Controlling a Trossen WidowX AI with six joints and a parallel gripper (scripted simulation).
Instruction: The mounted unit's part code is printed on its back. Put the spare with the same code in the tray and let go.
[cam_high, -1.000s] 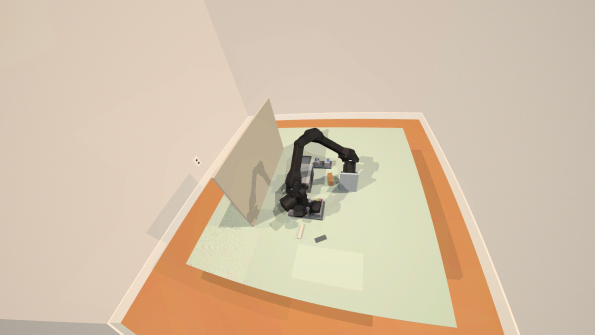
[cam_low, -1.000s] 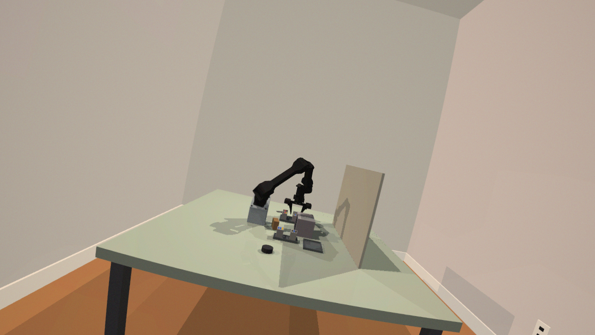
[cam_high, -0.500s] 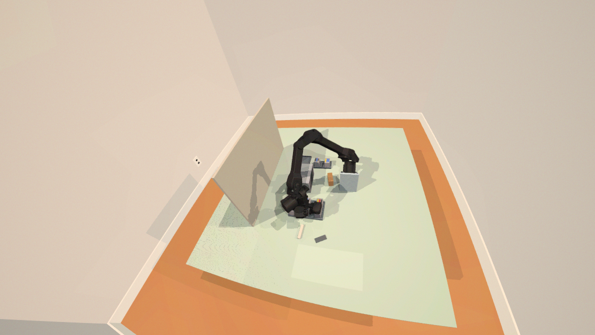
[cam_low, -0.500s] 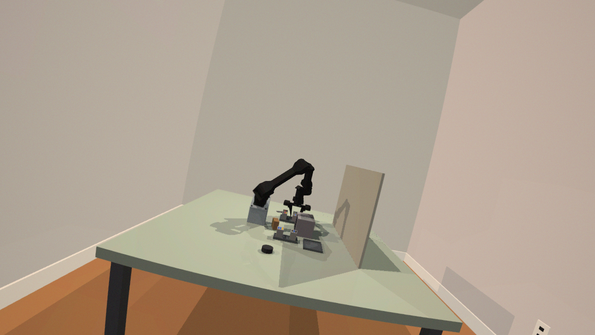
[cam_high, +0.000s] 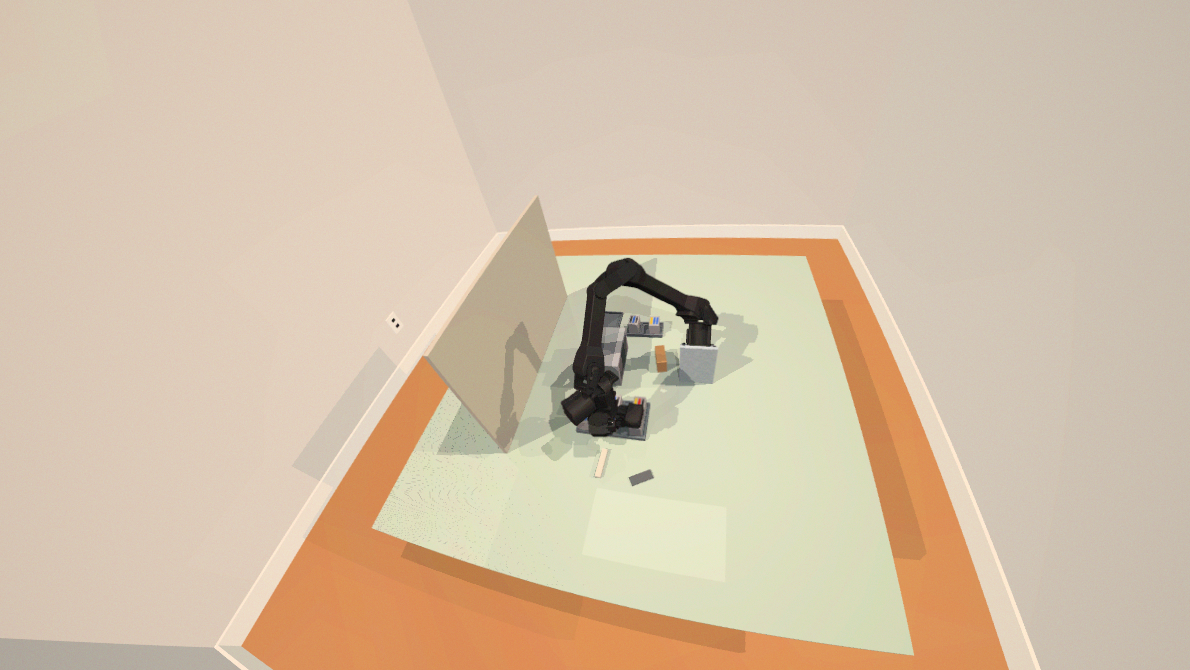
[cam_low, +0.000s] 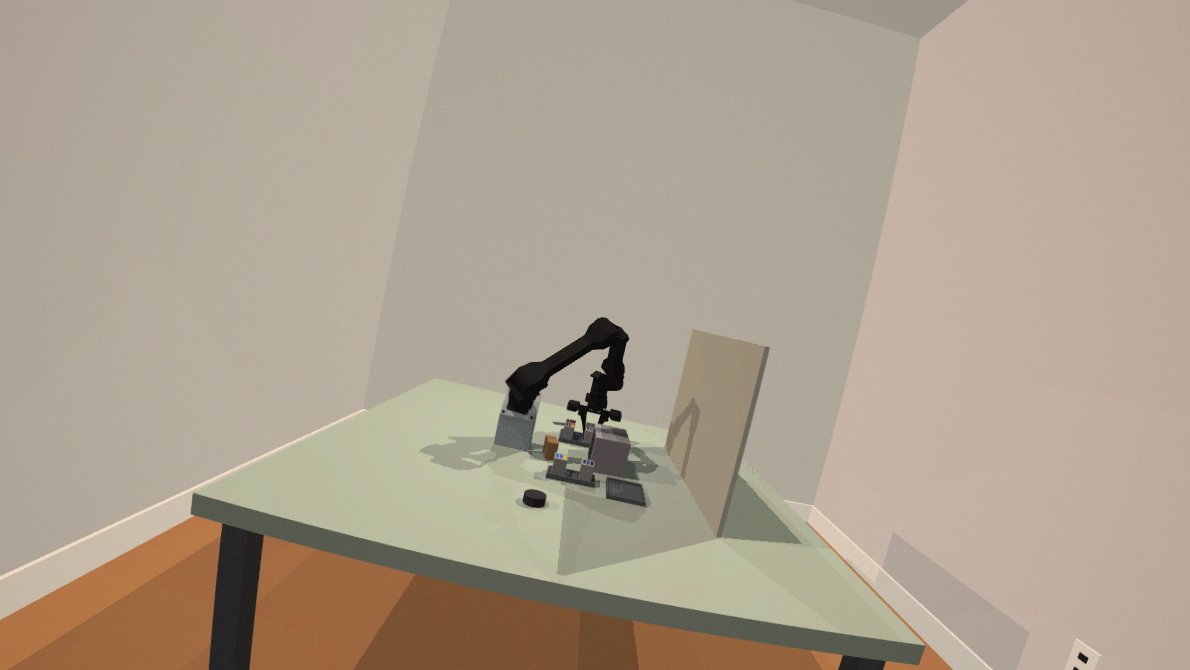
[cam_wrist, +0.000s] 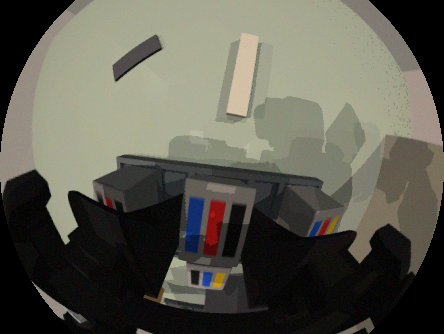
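The dark tray is 13 cm ahead of my gripper tip, 41 cm to the right of it and 1 cm below it. The rest, counted from my gripper tip: small dark piece: 11 cm behind, 12 cm to the left, 2 cm below; then beige strip: 11 cm to the left, 1 cm below; then mounted unit: 7 cm ahead, 22 cm to the right, 3 cm above.
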